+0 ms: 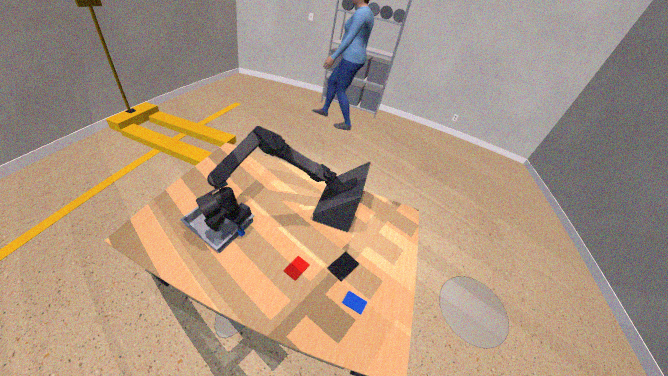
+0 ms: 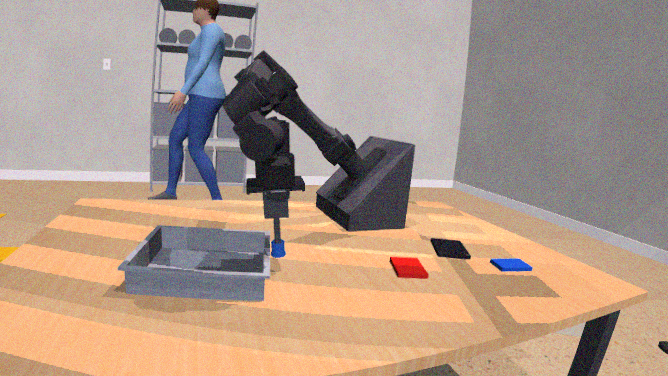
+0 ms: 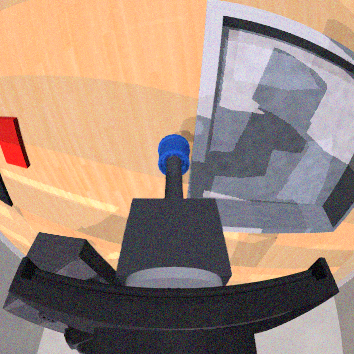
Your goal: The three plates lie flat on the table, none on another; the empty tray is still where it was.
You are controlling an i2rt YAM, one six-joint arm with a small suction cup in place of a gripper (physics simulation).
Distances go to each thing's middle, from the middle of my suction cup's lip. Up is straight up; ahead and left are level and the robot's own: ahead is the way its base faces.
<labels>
I see my suction cup 14 cm to the left of the grey tray (image 2: pixel 173 261), 2 cm past it and 2 cm above it.
</labels>
